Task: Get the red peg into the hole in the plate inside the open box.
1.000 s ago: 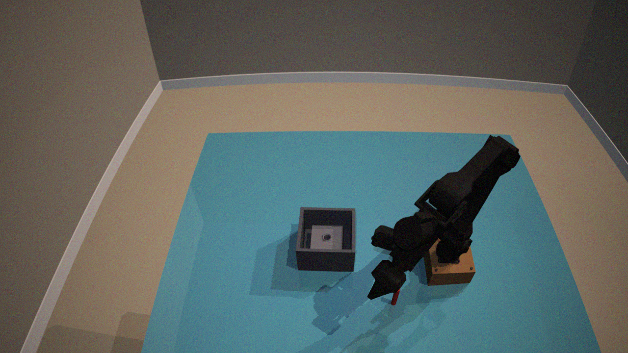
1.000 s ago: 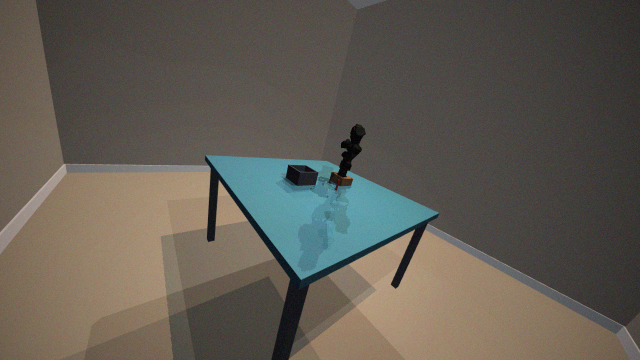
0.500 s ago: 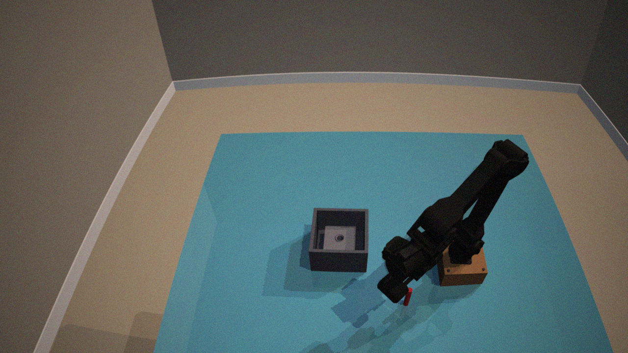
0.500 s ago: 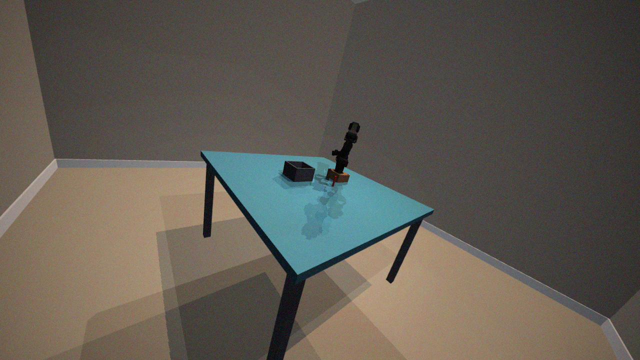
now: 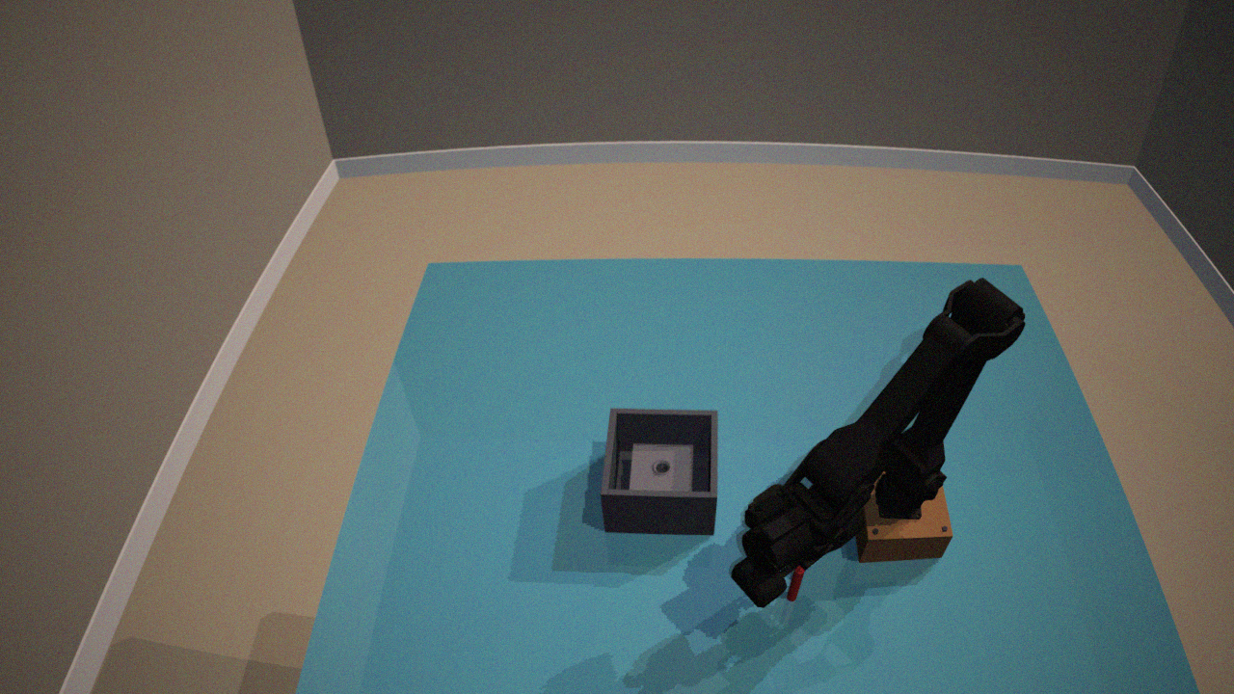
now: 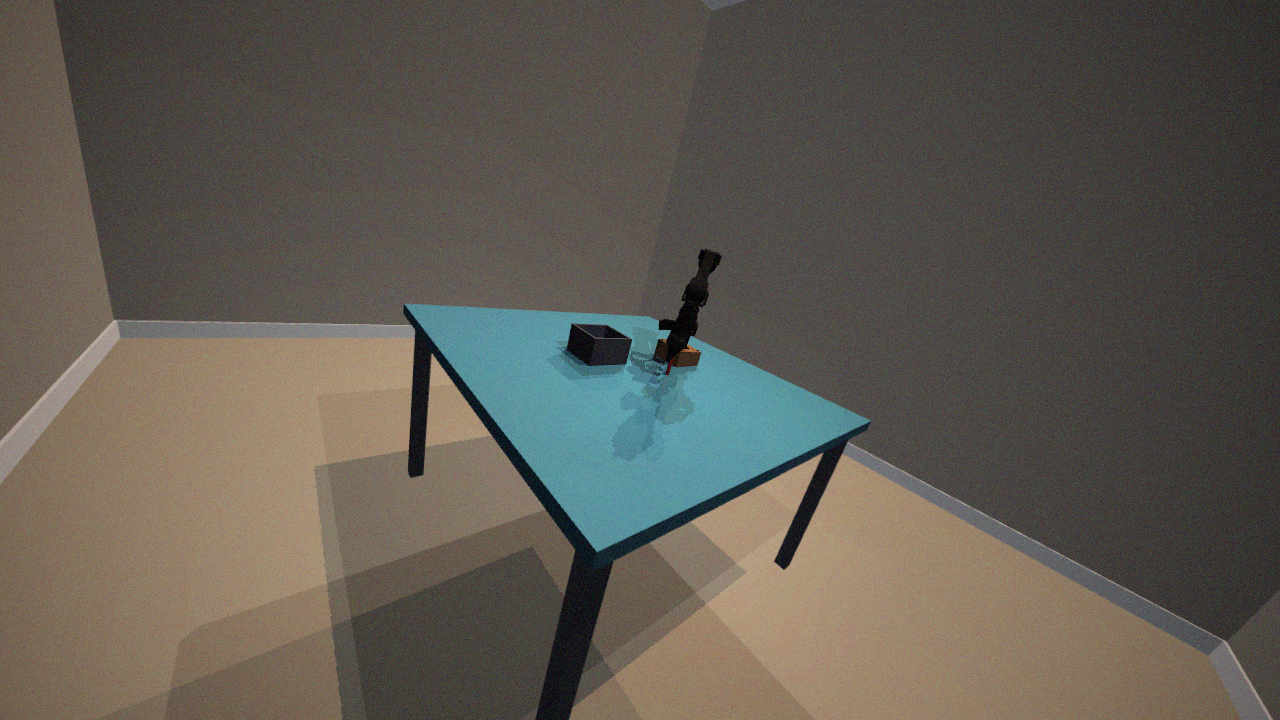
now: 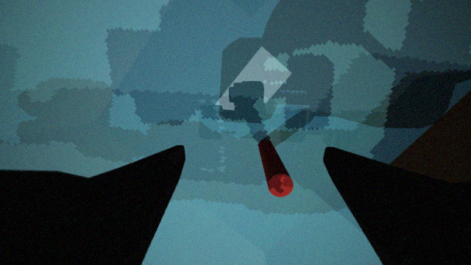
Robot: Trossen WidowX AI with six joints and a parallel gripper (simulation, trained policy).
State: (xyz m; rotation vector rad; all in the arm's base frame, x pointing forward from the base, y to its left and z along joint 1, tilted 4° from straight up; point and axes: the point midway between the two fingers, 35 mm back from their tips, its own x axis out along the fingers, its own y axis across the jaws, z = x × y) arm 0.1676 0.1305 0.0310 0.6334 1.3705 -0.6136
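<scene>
Right now my gripper tip is 20 mm past the red peg and 20 mm above it. Round my gripper tip: dark box 180 mm to the right, 180 mm ahead, 40 mm below; then grey plate 180 mm to the right, 180 mm ahead, 20 mm below.
</scene>
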